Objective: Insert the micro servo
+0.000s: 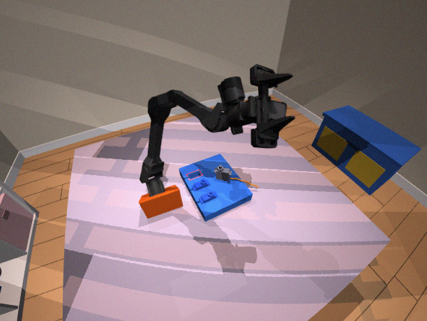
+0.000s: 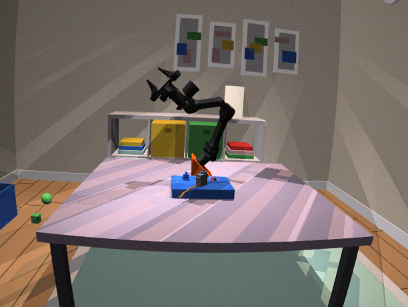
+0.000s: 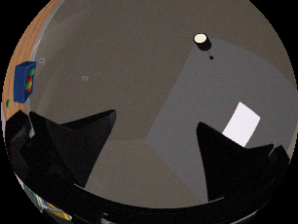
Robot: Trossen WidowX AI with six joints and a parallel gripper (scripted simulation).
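Right now my gripper tip is 560 mm above the blue deck, 270 mm to the right of it and 20 mm short of it.
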